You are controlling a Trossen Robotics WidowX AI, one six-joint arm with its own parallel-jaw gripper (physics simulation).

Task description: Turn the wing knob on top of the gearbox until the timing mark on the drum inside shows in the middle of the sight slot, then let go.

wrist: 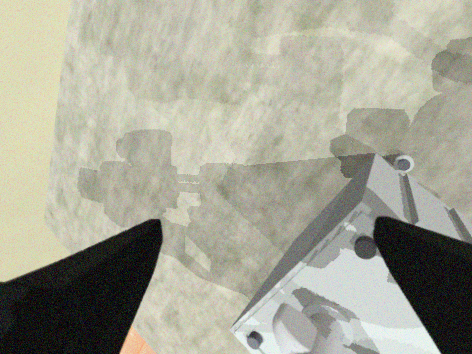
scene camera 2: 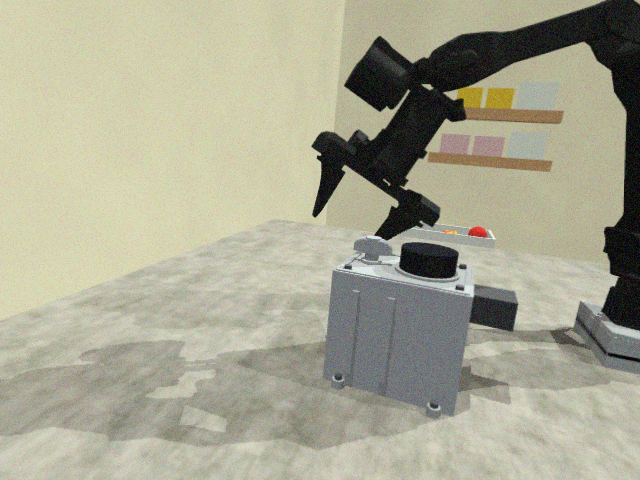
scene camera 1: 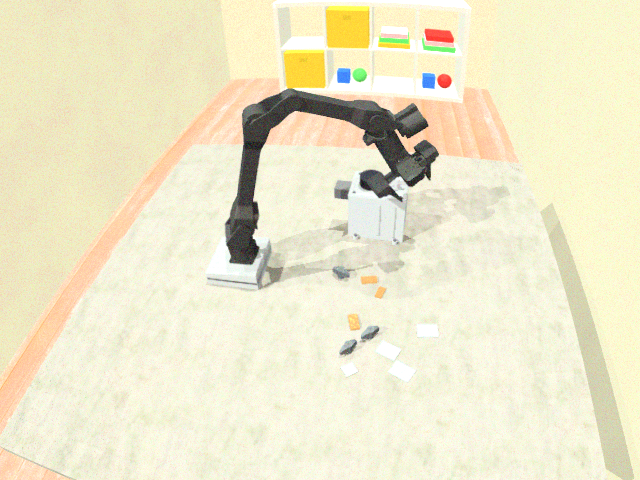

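Pixels of known places: gripper, fingertip midpoint: (wrist: 267,228) (scene camera 2: 341,233) (scene camera 1: 415,190); arm's base, origin of the base link: (scene camera 2: 633,323) (scene camera 1: 244,255).
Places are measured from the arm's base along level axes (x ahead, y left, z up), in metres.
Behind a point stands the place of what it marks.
The pale grey gearbox (scene camera 1: 364,217) @[x 0.279, y 0.169, z 0.023 m] (scene camera 2: 408,341) @[x 0.295, y 0.289, z 0.025 m] (wrist: 370,295) @[x 0.354, y 0.199, z 0.088 m] stands upright on the mat. Its light grey wing knob (scene camera 2: 371,248) @[x 0.356, y 0.236, z 0.108 m] sits on top near one edge; in the wrist view the knob (wrist: 295,327) @[x 0.371, y 0.222, z 0.111 m] shows at the bottom, partly cut off by the frame. My gripper (scene camera 1: 415,189) @[x 0.407, y 0.193, z 0.111 m] (scene camera 2: 347,225) @[x 0.407, y 0.193, z 0.111 m] (wrist: 267,228) @[x 0.407, y 0.193, z 0.111 m] is open and empty, tilted above the knob's end of the gearbox. In scene camera 2 one fingertip is at the knob's upper edge, and I cannot tell if they touch; the other hangs beyond the gearbox. The sight slot, drum and timing mark do not show.
A black round cap (scene camera 2: 429,260) @[x 0.286, y 0.261, z 0.111 m] stands on the gearbox beside the knob, and a dark block (scene camera 1: 341,189) @[x 0.211, y 0.210, z 0.077 m] (scene camera 2: 494,308) @[x 0.213, y 0.253, z 0.068 m] juts from its side. Dark stones (scene camera 1: 369,332) @[x 0.341, y -0.165, z -0.021 m], orange pieces (scene camera 1: 353,321) @[x 0.299, y -0.125, z -0.041 m] and white cards (scene camera 1: 402,370) @[x 0.425, y -0.237, z -0.046 m] lie on the mat. A tray (scene camera 2: 487,240) stands behind.
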